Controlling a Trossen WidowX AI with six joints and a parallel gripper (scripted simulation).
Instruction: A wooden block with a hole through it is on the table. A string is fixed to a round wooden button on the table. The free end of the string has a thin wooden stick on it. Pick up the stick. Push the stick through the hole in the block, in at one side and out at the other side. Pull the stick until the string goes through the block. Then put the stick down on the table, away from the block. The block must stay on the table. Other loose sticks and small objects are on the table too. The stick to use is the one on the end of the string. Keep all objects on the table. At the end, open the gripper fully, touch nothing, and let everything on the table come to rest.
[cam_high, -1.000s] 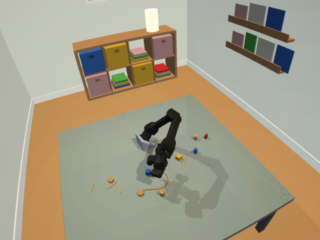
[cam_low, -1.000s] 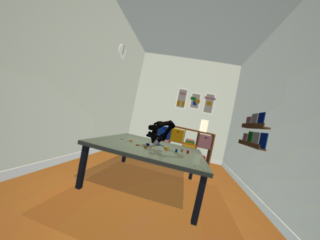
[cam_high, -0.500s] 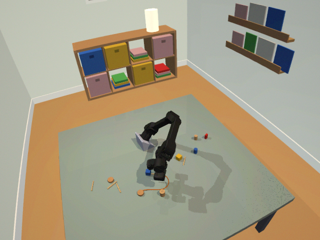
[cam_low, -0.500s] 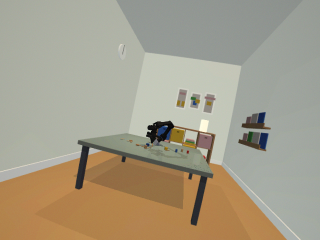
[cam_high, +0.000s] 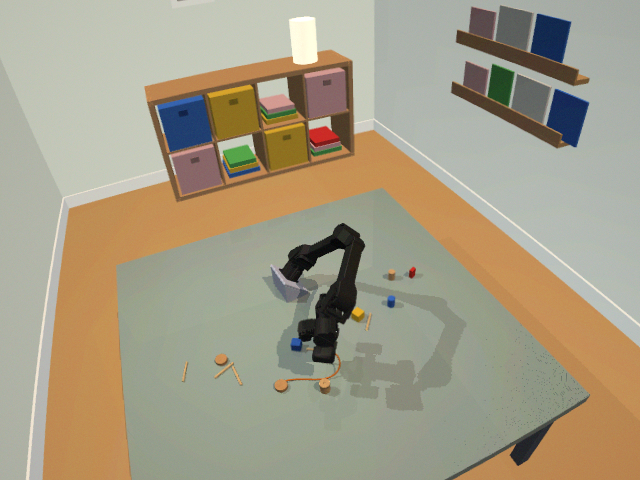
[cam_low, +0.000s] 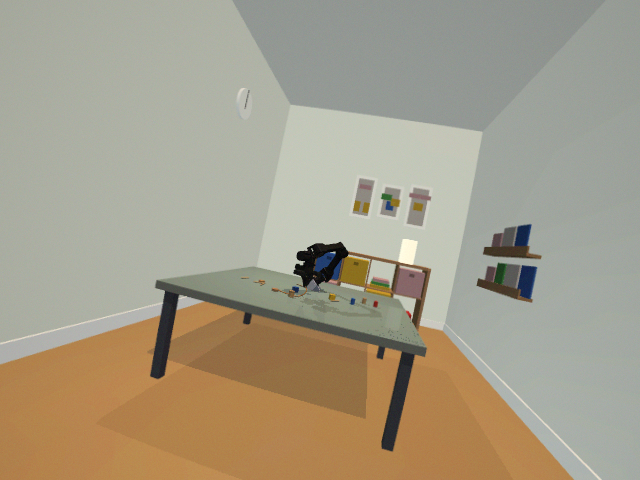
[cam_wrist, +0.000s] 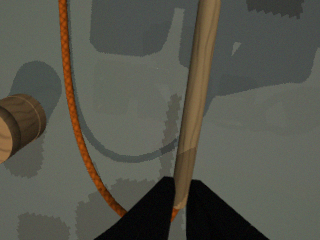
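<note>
My gripper tip is now 110 mm past the blue cube, 60 mm to the left of it and 40 mm above it. From my gripper tip the other things lie so: yellow cube: 100 mm behind, 180 mm to the left, 40 mm below; then round wooden button: 10 mm behind, 170 mm to the right, 50 mm below; then thin wooden stick: 10 mm behind, 10 mm to the right.
</note>
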